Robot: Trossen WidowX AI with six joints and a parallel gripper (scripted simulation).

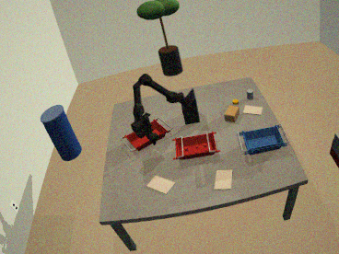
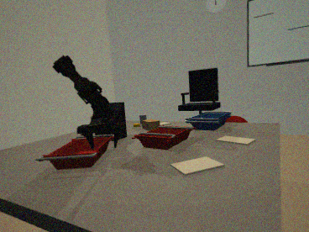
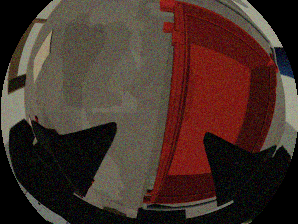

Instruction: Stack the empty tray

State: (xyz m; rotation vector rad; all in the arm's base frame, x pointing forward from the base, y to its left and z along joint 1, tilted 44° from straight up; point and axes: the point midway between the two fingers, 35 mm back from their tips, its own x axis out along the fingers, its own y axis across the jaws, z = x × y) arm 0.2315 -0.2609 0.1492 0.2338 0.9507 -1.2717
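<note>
Right now the red tray is 8 cm behind my gripper tip and 4 cm to the right of it. The rest, counted from my gripper tip: grey cylinder: 35 cm behind, 82 cm to the left, 1 cm below; then small yellow piece: 32 cm behind, 68 cm to the left, 3 cm below; then tan block: 15 cm behind, 61 cm to the left, 1 cm below.
</note>
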